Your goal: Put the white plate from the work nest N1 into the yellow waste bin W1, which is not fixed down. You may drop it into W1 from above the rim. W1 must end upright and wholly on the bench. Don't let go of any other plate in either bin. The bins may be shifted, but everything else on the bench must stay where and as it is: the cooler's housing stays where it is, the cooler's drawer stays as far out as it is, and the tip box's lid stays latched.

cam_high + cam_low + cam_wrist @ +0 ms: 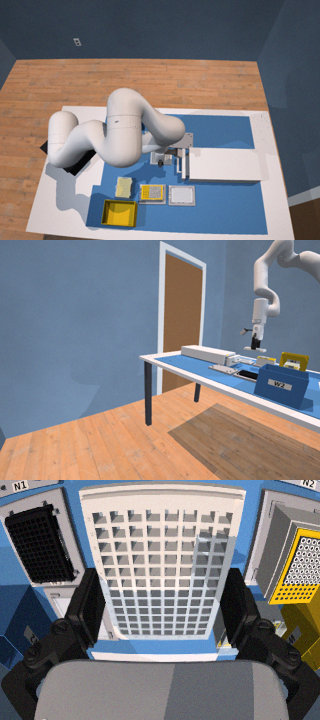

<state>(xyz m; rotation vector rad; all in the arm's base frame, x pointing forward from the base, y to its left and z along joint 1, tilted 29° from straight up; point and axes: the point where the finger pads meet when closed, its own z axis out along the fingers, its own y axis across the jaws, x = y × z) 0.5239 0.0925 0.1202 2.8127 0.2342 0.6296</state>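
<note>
Right now the yellow bin W1 is 18 cm behind my hand, 34 cm to the right of it and 12 cm below it. The rest, counted from my hand: black plate: 7 cm behind, 18 cm to the left, 14 cm below; then white plate: 1 cm below; then grey nest: 11 cm ahead, 20 cm to the left, 15 cm below.
</note>
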